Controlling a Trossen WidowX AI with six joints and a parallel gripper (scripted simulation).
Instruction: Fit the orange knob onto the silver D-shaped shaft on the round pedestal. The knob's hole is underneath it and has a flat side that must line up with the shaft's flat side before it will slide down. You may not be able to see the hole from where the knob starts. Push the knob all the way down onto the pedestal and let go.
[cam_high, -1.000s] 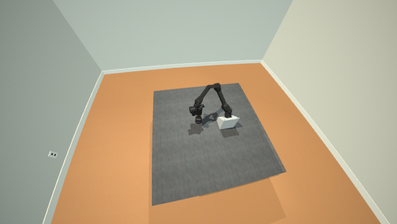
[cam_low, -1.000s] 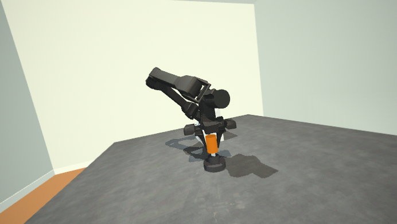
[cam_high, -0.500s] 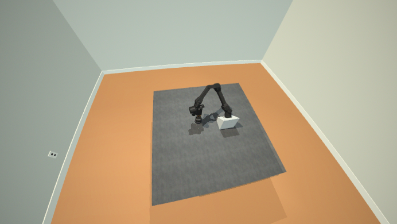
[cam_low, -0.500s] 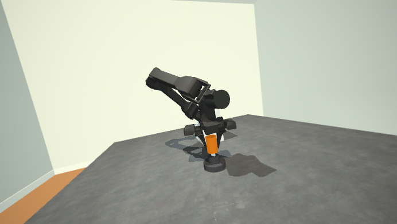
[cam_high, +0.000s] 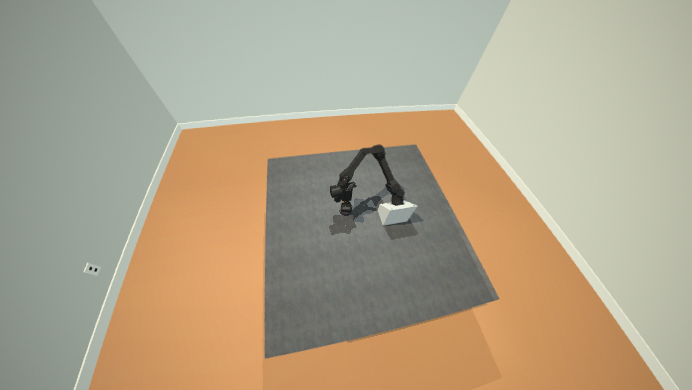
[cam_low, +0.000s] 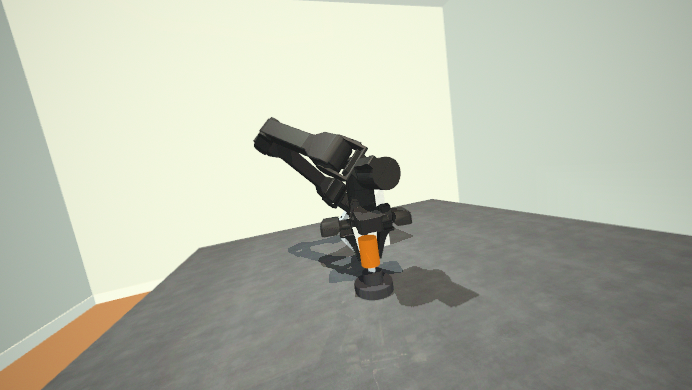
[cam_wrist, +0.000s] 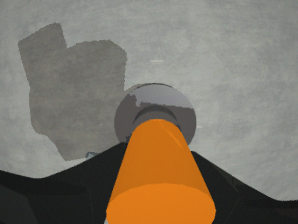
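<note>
Now: the orange knob 3 cm above my gripper tip. From my gripper tip the other things lie so: round pedestal: 4 cm below.
</note>
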